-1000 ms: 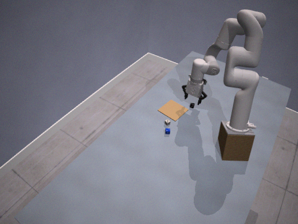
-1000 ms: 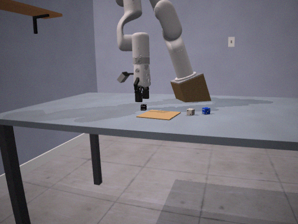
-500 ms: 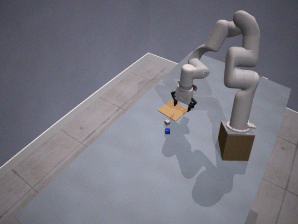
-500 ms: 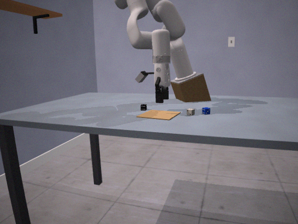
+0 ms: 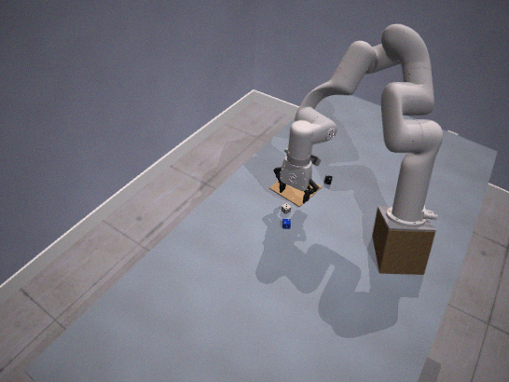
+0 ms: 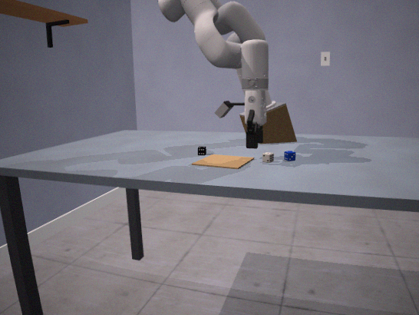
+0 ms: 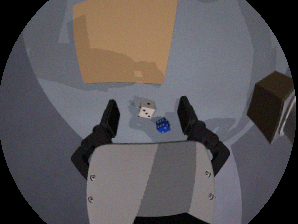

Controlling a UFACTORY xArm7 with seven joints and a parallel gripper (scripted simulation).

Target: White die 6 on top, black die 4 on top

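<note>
The white die is 40 mm to the left of my hand, 40 mm below it and 10 mm ahead of it. Also, from my hand: blue die (100 mm to the left, 40 mm below, 10 mm behind); black die (170 mm to the right, 90 mm behind, 40 mm below); mat (90 mm to the right, 50 mm below, 20 mm ahead).
</note>
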